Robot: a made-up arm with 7 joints.
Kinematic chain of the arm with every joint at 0, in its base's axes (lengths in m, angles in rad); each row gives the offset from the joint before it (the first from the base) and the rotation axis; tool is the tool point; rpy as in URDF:
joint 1: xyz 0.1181 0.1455 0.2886 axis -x
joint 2: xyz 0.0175 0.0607 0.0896 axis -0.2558 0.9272 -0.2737
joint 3: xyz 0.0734 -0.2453 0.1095 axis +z
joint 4: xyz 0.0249 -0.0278 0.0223 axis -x
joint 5: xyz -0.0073 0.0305 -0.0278 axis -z
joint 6: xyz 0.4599 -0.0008 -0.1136 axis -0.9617 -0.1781 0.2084
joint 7: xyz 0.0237 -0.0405 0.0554 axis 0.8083 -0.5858 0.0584
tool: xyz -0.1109 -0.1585 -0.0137 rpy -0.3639 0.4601 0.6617
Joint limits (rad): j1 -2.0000..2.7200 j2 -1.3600..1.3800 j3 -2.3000..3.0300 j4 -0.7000..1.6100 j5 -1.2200..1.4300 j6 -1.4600..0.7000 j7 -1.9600..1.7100
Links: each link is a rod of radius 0.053 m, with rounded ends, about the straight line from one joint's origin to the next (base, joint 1, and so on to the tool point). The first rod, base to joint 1, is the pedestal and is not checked.
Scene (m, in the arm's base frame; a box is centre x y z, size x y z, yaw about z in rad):
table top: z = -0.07
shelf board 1: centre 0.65 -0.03 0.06 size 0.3 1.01 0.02 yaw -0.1
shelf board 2: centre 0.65 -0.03 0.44 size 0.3 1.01 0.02 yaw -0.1
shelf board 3: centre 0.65 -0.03 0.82 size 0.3 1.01 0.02 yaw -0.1
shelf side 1: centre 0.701 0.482 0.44 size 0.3 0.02 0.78 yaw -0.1
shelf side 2: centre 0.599 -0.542 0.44 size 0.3 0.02 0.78 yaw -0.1
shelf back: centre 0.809 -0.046 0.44 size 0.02 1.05 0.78 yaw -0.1
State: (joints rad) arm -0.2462 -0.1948 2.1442 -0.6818 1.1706 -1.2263 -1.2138
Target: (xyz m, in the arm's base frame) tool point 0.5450 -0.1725 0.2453
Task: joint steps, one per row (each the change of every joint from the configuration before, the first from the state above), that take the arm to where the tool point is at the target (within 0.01 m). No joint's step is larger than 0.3 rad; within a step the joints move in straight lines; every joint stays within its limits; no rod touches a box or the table.
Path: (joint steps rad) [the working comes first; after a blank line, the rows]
Joints at the target: 0.1293 -0.1096 1.6701 -0.5982 1.4300 -1.1680 -1.1681
Straight joint move there: clear.

1: 0.1878 0.0426 -0.2370 0.0418 0.1297 0.0291 0.0229
2: 0.1877 0.0426 -0.2371 0.0418 0.1297 0.0292 0.0228

